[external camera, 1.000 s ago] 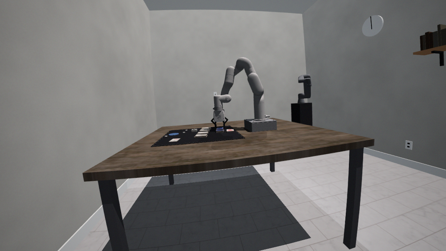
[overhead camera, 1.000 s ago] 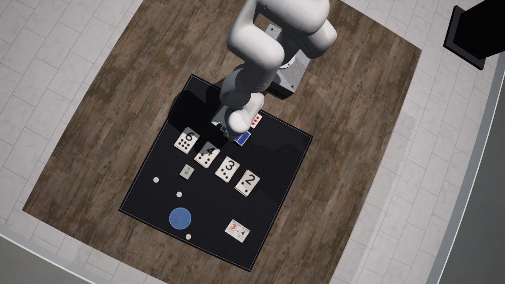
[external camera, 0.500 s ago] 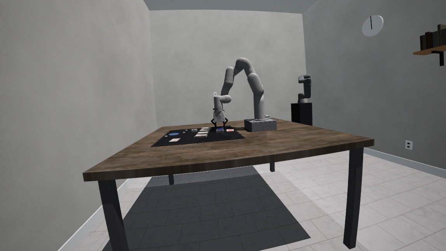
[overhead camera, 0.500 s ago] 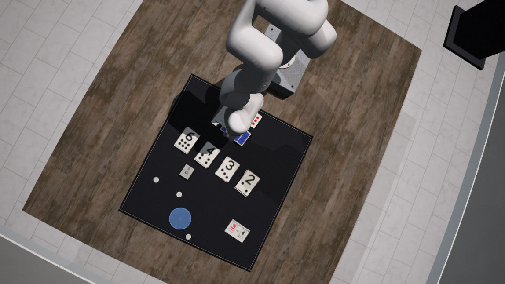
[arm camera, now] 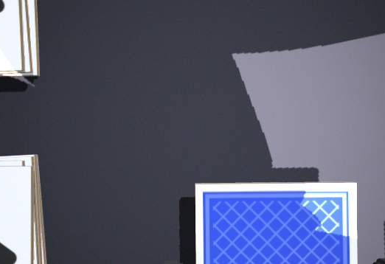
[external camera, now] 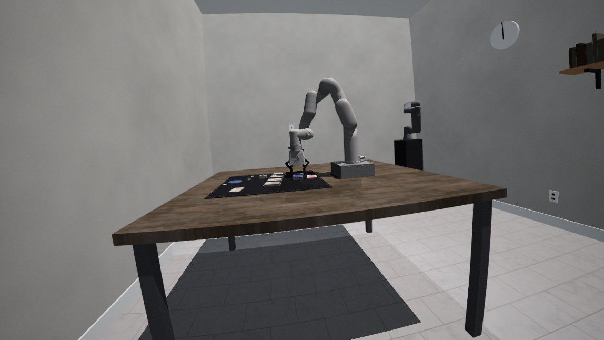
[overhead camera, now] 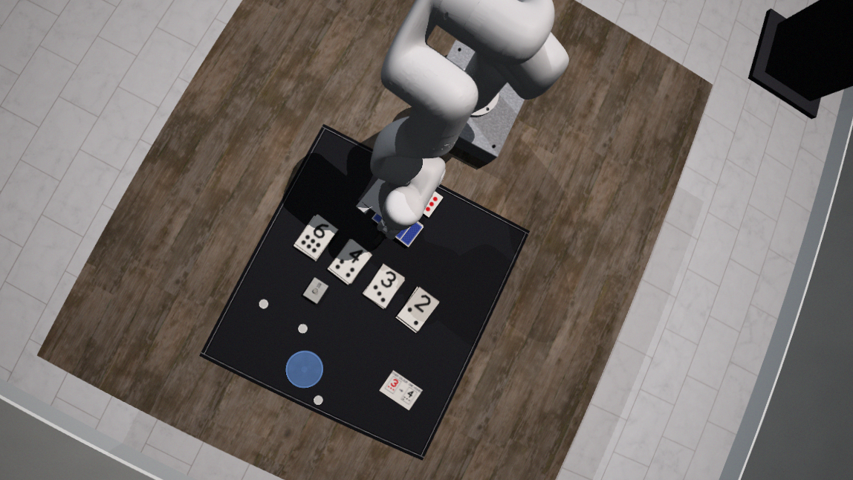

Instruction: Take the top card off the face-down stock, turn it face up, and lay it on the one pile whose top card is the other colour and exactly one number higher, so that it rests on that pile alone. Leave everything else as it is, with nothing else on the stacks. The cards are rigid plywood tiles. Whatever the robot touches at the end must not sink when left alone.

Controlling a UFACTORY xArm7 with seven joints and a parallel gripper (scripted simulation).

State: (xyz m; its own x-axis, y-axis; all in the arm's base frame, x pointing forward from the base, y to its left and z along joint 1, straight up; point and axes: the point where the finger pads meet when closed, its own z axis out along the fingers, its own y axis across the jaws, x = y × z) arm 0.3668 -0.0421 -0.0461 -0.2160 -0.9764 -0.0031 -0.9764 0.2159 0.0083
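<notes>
The black 4 card is 14 cm ahead of my hand, 5 cm to the right of it and 2 cm below it. Round my hand: black 3 card: 16 cm ahead, 5 cm to the left, 2 cm below; then black 2 card: 17 cm ahead, 15 cm to the left, 2 cm below; then black mat: 18 cm ahead, 3 cm to the left, 5 cm below.
</notes>
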